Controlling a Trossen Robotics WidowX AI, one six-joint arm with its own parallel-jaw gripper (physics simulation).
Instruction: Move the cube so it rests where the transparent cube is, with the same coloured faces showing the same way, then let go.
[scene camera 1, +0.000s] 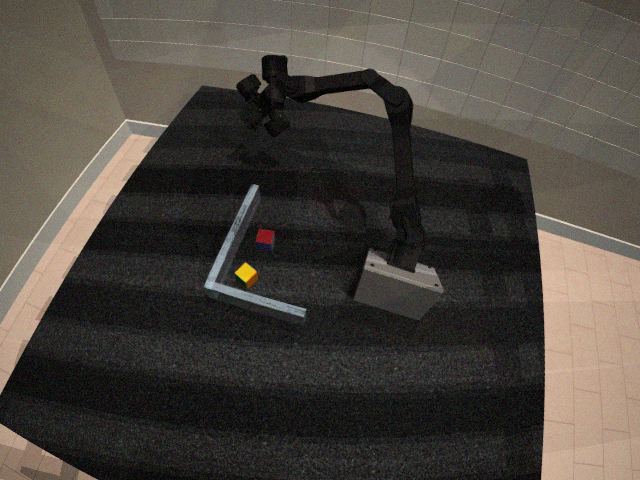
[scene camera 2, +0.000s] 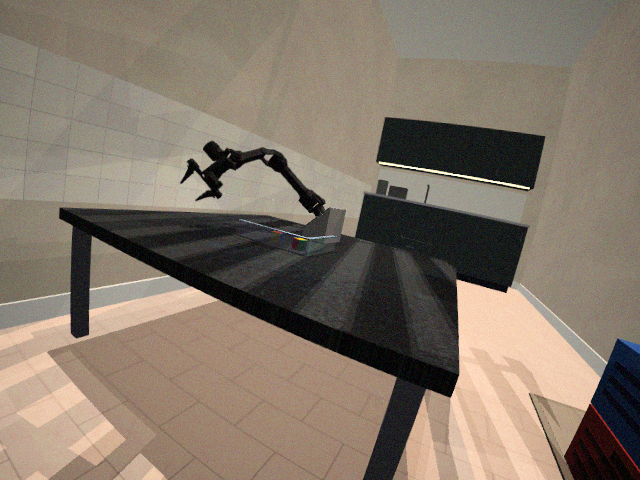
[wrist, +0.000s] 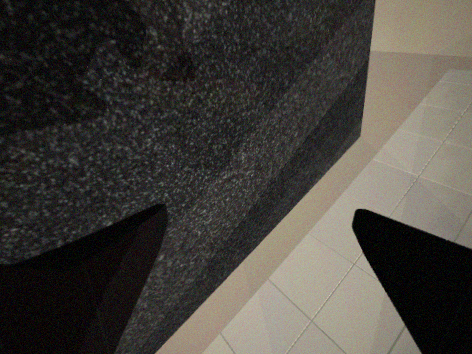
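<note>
A cube with a yellow top and orange and green sides sits inside the corner of a low L-shaped wall. A second cube with a red top and a blue side sits a little farther along, beside the wall's long arm. Both look solid at this size; I cannot tell which is the transparent one. The cubes stand apart and are turned differently. My gripper is open and empty, high above the far part of the table, well away from both cubes. Neither cube shows in the wrist view.
The L-shaped wall has see-through sides and pale top edges, and encloses the cubes on two sides. The arm's grey base block stands to the right of the cubes. The table's edge passes below the open fingers in the wrist view.
</note>
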